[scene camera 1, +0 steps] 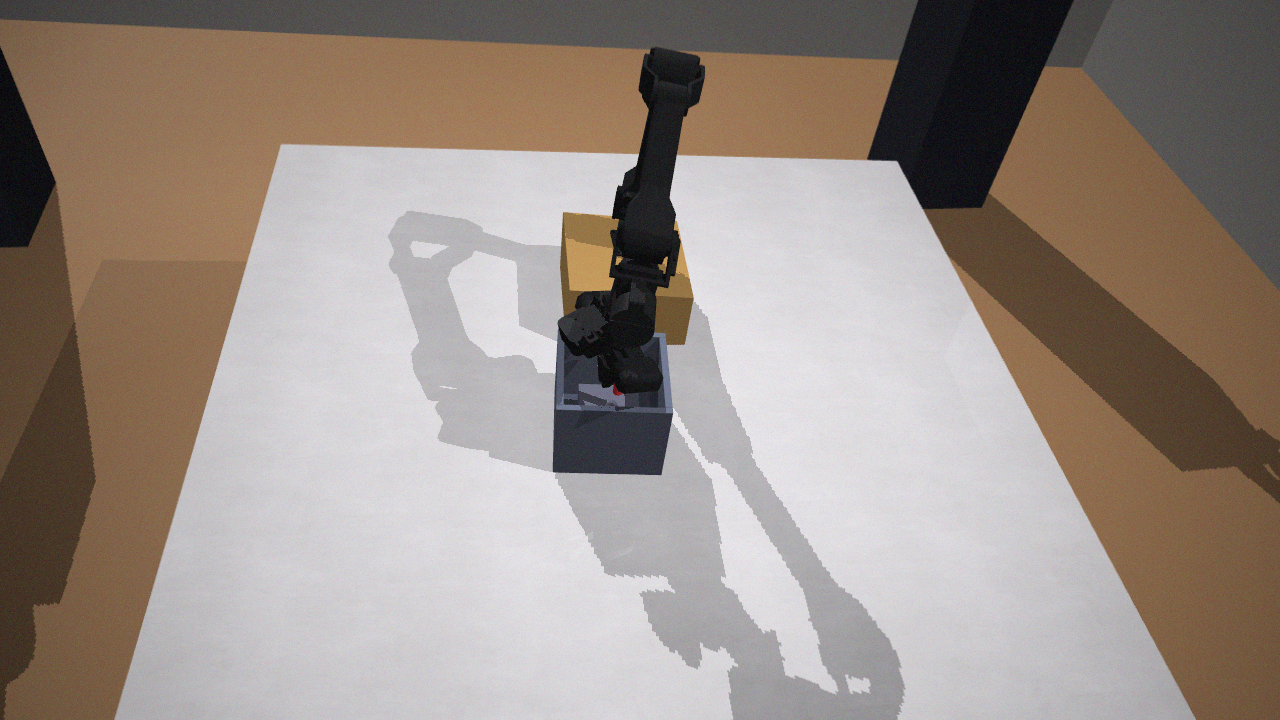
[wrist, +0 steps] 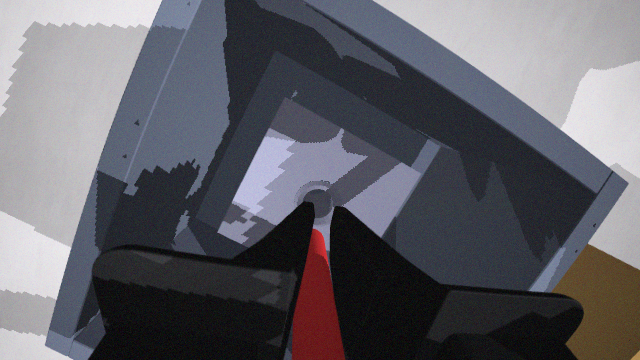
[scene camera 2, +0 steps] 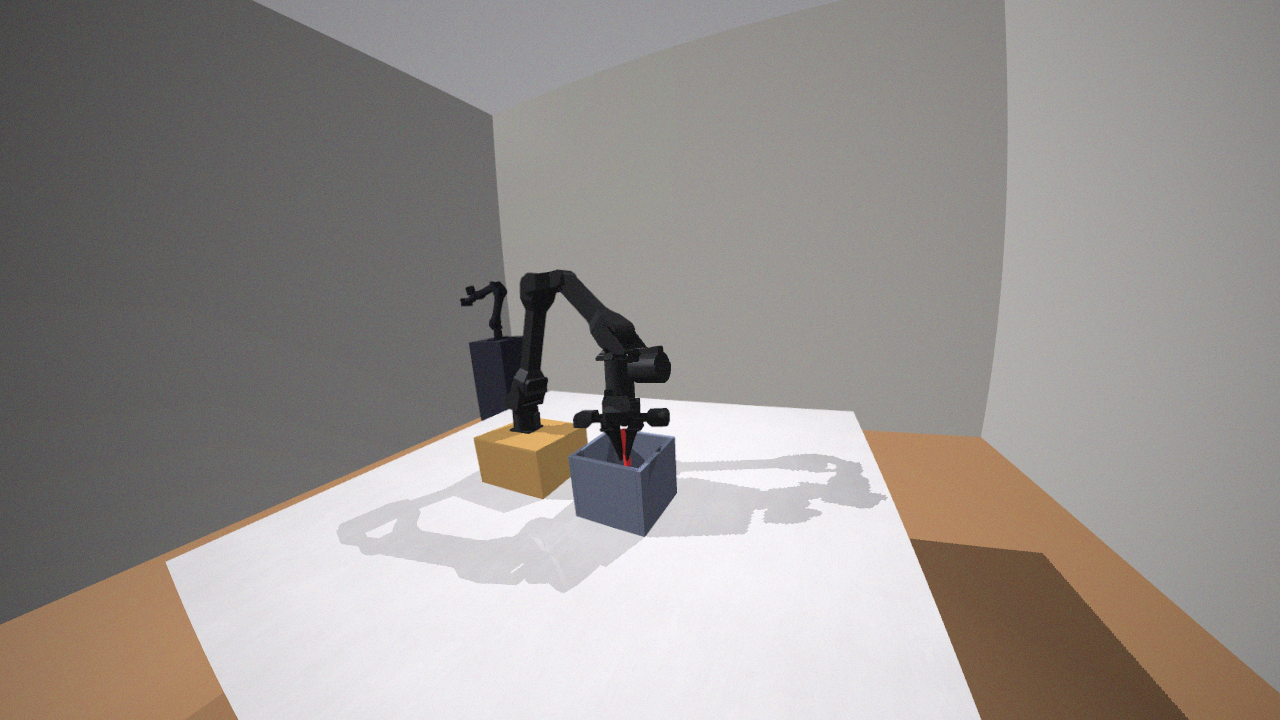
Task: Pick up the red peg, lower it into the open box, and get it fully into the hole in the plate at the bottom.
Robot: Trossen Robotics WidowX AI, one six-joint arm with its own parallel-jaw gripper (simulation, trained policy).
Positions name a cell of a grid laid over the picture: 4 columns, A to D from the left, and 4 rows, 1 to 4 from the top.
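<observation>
You'd find a blue-grey box (scene camera 1: B3) here, and the wrist view (wrist: D3) and scene camera 2 (scene camera 2: B3) show that box too. There's also a plate (scene camera 1: B3), which the wrist view (wrist: B2) picks out as well, but scene camera 2 does not show the plate, hidden by the blue-grey box. As for my gripper (scene camera 1: B3), you can see it in the wrist view (wrist: C3) and in scene camera 2 (scene camera 2: B3) as well.
</observation>
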